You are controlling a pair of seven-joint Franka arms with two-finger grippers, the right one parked.
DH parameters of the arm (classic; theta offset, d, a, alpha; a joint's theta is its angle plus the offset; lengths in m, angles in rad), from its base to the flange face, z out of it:
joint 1: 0 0.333 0 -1.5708
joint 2: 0 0 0 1.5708
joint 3: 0 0.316 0.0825 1.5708
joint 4: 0 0 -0.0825 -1.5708
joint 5: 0 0.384 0 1.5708
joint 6: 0 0 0.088 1.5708
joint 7: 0 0.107 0 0
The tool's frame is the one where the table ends.
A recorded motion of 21 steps. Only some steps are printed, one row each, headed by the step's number.
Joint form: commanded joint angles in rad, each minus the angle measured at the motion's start. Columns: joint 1, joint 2, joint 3, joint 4, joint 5, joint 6, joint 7.
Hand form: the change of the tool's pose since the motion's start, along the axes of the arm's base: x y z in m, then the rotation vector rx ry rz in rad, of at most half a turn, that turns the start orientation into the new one. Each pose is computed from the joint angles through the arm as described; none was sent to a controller.
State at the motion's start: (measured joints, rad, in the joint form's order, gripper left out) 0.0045 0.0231 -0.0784 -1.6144 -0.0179 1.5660 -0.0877
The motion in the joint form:
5: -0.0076 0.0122 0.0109 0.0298 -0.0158 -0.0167 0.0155
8: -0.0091 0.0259 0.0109 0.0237 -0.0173 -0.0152 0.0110
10: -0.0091 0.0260 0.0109 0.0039 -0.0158 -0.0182 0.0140
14: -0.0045 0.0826 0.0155 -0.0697 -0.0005 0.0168 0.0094
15: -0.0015 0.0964 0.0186 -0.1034 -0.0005 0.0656 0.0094
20: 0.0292 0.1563 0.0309 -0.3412 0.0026 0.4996 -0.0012
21: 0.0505 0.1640 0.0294 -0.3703 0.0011 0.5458 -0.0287
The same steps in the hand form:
5: 0.0029 0.0001 0.0058 -0.0175 -0.0001 -0.0116
8: 0.0062 -0.0009 -0.0046 -0.0184 0.0184 -0.0084
10: 0.0046 -0.0007 -0.0141 -0.0156 0.0411 -0.0114
14: 0.0142 0.0062 -0.0778 0.0027 0.1353 0.0018
15: 0.0182 0.0095 -0.0980 0.0018 0.1340 0.0088
20: 0.0296 0.0346 -0.2099 -0.0017 -0.0020 0.0691
21: 0.0277 0.0462 -0.2237 -0.0017 -0.0109 0.1179

